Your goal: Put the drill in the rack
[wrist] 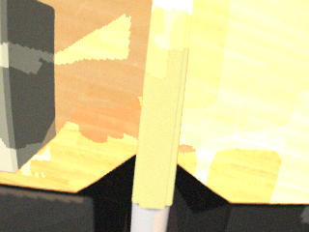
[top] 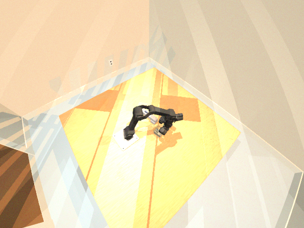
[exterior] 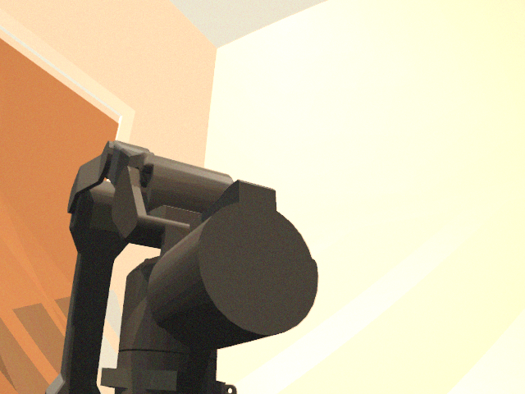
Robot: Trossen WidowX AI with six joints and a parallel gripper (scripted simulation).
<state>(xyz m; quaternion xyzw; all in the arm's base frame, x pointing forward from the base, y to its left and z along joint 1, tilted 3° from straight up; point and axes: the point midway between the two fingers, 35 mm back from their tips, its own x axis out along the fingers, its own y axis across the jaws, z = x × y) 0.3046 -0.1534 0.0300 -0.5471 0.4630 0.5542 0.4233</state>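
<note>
Right now the drill is 40 mm to the left of my gripper tip, 30 mm above it and 10 mm behind it. From my gripper tip the other things lie so: key 230 mm to the left, 50 mm behind, 40 mm above; grey block 80 mm behind, 20 mm to the left.
</note>
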